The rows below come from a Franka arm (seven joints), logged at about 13 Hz.
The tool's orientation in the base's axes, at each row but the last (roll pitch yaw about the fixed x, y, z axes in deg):
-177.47 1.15 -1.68
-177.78 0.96 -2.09
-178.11 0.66 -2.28
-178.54 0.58 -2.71
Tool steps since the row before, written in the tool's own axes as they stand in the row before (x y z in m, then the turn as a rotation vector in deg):
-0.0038 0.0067 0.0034 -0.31 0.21 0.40
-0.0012 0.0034 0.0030 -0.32 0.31 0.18
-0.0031 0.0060 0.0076 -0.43 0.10 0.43
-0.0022 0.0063 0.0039 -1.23 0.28 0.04
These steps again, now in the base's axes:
-0.0041 -0.0064 -0.0036 -0.32 -0.18 -0.40
-0.0014 -0.0032 -0.0031 -0.33 -0.29 -0.19
-0.0034 -0.0056 -0.0078 -0.44 -0.07 -0.43
-0.0025 -0.0061 -0.0040 -1.24 -0.22 -0.03

